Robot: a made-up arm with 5 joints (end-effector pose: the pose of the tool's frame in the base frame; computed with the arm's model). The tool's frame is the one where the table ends.
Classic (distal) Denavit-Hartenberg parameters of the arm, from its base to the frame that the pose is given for. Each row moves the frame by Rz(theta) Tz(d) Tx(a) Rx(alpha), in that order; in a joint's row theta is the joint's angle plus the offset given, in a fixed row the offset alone. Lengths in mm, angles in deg.
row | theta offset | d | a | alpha
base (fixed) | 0 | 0 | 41 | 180
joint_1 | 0 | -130 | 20 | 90
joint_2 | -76.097 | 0 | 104.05 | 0
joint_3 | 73.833 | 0 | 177.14 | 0
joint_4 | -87.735 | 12 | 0 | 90
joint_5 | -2.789 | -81 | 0 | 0
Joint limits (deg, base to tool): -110..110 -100..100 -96.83..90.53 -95..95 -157.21..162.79
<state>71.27 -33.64 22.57 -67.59 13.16</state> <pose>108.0 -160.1 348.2 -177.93 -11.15 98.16</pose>
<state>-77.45 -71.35 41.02 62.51 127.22</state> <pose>61.9 149.1 238.3 -52.66 28.59 -172.49</pose>
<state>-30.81 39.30 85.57 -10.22 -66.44</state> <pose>12.6 -3.0 -30.5 -23.22 8.51 -40.17</pose>
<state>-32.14 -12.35 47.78 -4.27 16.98</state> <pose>238.2 138.1 95.2 -22.07 -56.06 58.18</pose>
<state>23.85 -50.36 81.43 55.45 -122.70</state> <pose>154.1 -36.9 47.5 2.83 2.02 -149.29</pose>
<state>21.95 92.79 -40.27 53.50 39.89</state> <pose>240.8 -67.6 -113.9 9.83 12.72 16.25</pose>
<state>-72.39 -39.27 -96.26 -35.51 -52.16</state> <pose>-41.8 -221.1 355.6 -100.90 34.56 -23.85</pose>
